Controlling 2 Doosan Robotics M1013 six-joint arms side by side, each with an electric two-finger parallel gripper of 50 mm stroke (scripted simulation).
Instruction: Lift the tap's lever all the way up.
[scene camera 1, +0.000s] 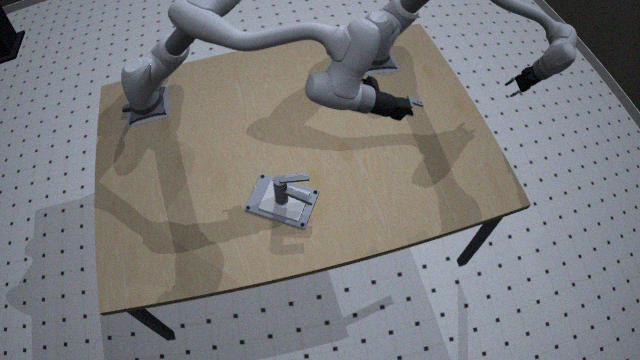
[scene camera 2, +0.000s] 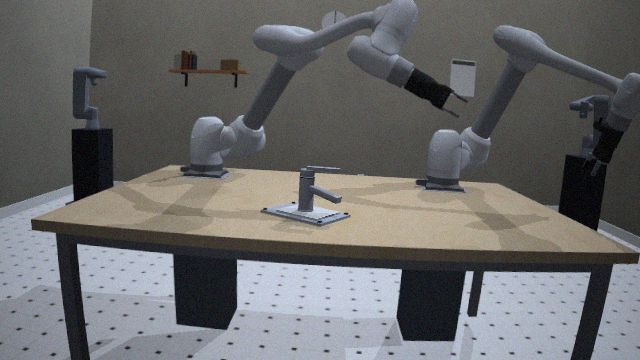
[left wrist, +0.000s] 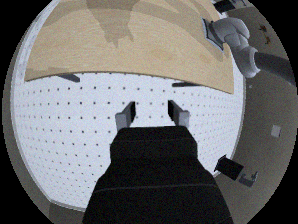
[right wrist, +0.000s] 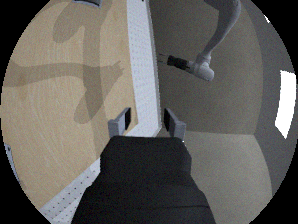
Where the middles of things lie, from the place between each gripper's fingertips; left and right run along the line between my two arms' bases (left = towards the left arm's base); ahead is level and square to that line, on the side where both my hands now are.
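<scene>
The plate (scene camera 1: 261, 186) is 47 cm to the right of my right hand (scene camera 2: 462, 109), 37 cm below it and 2 cm ahead of it. Then there's the grey tap (scene camera 2: 305, 209), which is 45 cm to the right of that same right hand, 27 cm below it and 4 cm ahead of it.
As for my left hand, the plate is 1090 mm to the right of it, 190 mm below it and 180 mm ahead of it, and the grey tap is 1070 mm to the right of that hand, 80 mm below it and 200 mm ahead of it. Going by its middle, the plate is nearer to my right hand than to my left hand.
</scene>
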